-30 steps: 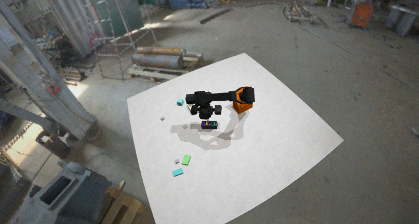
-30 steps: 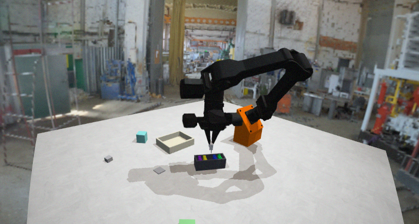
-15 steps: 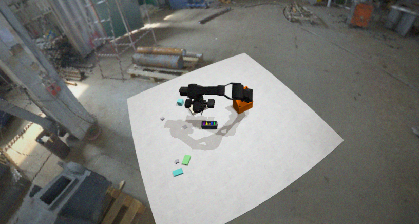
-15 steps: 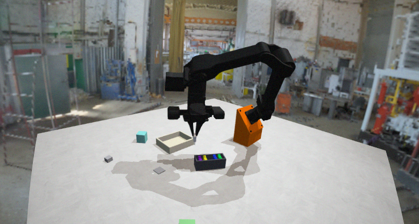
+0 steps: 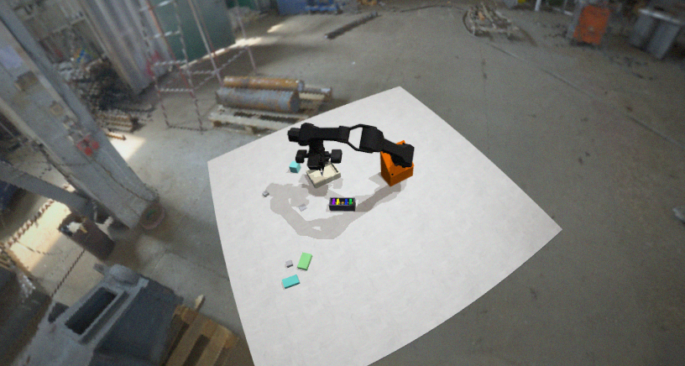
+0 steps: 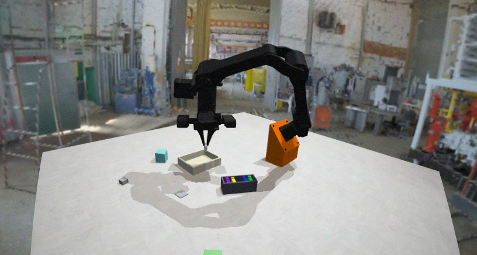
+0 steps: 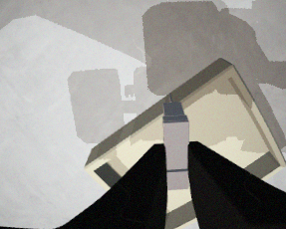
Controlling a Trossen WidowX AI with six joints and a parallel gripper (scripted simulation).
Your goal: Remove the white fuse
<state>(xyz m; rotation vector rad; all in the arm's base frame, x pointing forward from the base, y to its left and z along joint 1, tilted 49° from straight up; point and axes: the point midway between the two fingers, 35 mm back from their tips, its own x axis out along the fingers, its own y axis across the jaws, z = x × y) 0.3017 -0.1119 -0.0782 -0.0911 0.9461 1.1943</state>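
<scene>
My gripper tip is 10 cm above the beige tray, 6 cm to the left of it and 2 cm past it. Also, from my gripper tip: white fuse (1 cm below); then purple fuse (13 cm to the left, 8 cm below, 2 cm ahead); then yellow fuse (14 cm to the left, 8 cm below, 1 cm ahead).
</scene>
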